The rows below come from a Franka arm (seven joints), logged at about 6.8 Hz.
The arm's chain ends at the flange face. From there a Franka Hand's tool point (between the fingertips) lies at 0.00 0.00 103.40 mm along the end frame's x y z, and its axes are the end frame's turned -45 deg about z.
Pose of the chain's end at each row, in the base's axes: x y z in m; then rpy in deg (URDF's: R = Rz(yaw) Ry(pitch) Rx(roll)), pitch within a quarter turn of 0, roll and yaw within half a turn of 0:
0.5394, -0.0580, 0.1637, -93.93, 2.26, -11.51
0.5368, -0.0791, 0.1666, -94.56, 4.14, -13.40
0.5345, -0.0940, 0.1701, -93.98, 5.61, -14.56
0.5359, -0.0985, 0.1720, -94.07, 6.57, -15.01
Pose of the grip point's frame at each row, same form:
0.5597, 0.0431, 0.1566, -95.34, -42.61, -7.73
0.5601, 0.0213, 0.1584, -96.00, -40.69, -9.15
0.5598, 0.0060, 0.1630, -95.12, -39.26, -10.93
0.5618, 0.0013, 0.1647, -95.15, -38.30, -11.34

